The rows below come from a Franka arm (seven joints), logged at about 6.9 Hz.
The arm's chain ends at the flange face. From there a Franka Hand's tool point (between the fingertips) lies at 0.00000 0.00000 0.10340 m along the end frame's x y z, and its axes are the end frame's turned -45 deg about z.
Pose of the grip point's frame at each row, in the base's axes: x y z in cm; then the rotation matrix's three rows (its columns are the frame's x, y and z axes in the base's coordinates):
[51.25 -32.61 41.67], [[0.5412 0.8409 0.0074], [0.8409 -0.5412 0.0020], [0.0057 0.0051 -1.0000]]
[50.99 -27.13 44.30], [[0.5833 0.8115 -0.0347], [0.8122 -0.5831 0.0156], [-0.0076 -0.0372 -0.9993]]
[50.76 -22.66 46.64], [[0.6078 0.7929 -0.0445], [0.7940 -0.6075 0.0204], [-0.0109 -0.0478 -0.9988]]
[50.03 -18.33 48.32], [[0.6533 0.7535 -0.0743], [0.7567 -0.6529 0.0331], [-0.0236 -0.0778 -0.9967]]
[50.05 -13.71 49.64], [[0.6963 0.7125 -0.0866], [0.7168 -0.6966 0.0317], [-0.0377 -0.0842 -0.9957]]
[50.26 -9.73 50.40], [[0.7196 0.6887 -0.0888], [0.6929 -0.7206 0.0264], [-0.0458 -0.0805 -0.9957]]
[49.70 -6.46 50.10], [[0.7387 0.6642 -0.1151], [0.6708 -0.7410 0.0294], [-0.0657 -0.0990 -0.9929]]
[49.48 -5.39 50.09], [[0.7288 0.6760 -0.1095], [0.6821 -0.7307 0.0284], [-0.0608 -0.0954 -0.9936]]
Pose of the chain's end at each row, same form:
[51.17 -32.63 52.01], [[0.9773 0.2119 0.0074], [0.2119 -0.9773 0.0020], [0.0076 -0.0004 -1.0000]]
[51.35 -27.29 54.63], [[0.9863 0.1614 -0.0347], [0.1620 -0.9866 0.0156], [-0.0317 -0.0209 -0.9993]]
[51.22 -22.87 56.97], [[0.9904 0.1309 -0.0445], [0.1319 -0.9910 0.0204], [-0.0415 -0.0261 -0.9988]]
[50.80 -18.67 58.63], [[0.9948 0.0709 -0.0743], [0.0734 -0.9967 0.0331], [-0.0717 -0.0383 -0.9967]]
[50.95 -14.04 59.94], [[0.9962 0.0115 -0.0866], [0.0143 -0.9994 0.0317], [-0.0862 -0.0329 -0.9957]]
[51.18 -10.00 60.70], [[0.9958 -0.0218 -0.0888], [-0.0196 -0.9995 0.0264], [-0.0893 -0.0245 -0.9957]]
[50.89 -6.76 60.37], [[0.9920 -0.0527 -0.1151], [-0.0496 -0.9983 0.0294], [-0.1165 -0.0235 -0.9929]]
[50.61 -5.68 60.36], [[0.9933 -0.0373 -0.1095], [-0.0344 -0.9990 0.0284], [-0.1105 -0.0245 -0.9936]]

